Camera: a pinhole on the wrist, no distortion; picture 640 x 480 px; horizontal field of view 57.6 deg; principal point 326.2 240.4 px. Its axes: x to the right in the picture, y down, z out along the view. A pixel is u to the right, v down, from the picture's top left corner.
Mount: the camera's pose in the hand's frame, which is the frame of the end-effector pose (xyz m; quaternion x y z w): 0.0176 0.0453 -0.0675 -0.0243 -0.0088 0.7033 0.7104
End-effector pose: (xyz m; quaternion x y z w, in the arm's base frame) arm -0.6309 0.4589 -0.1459 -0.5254 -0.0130 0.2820 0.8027
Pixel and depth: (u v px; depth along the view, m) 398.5 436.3 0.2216
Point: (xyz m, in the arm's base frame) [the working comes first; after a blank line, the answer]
In the camera's frame: 0.0275 0.0746 0.2216

-0.7691 0.5755 -0.1272
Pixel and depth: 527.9 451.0 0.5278
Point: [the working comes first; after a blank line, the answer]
In the camera's frame: 0.1829 0.1910 0.5278

-1.0433 0.8108 -0.0976
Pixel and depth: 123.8 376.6 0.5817
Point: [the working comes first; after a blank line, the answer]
In the camera's frame: -0.2023 0.1361 0.5817

-0.8546 0.7764 0.2451
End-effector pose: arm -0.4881 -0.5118 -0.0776 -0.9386 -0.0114 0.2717 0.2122
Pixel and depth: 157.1 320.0 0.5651
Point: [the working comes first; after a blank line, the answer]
In the camera's frame: -0.1642 0.0773 0.5651

-0.8087 -0.2329 -0.3693
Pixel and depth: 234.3 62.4 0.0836
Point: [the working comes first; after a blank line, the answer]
In the camera's frame: -0.0132 -0.0256 0.0836

-0.4670 -0.5303 -0.1243
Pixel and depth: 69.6 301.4 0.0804
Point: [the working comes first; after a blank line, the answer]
In the camera's frame: -0.0354 0.0084 0.0804

-0.4917 -0.5166 -0.0949
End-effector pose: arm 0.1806 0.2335 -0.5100 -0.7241 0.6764 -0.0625 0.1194
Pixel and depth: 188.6 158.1 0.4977
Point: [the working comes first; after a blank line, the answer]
In the camera's frame: -0.1177 -0.0704 0.4977

0.3550 0.2124 -0.9181
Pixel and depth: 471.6 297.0 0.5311
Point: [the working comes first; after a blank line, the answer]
In the camera's frame: 0.1327 0.0516 0.5311

0.1080 0.3203 -0.9959
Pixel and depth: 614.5 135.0 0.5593
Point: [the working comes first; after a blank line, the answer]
In the camera's frame: 0.2770 -0.1013 0.5593

-0.0104 0.1629 -1.0747
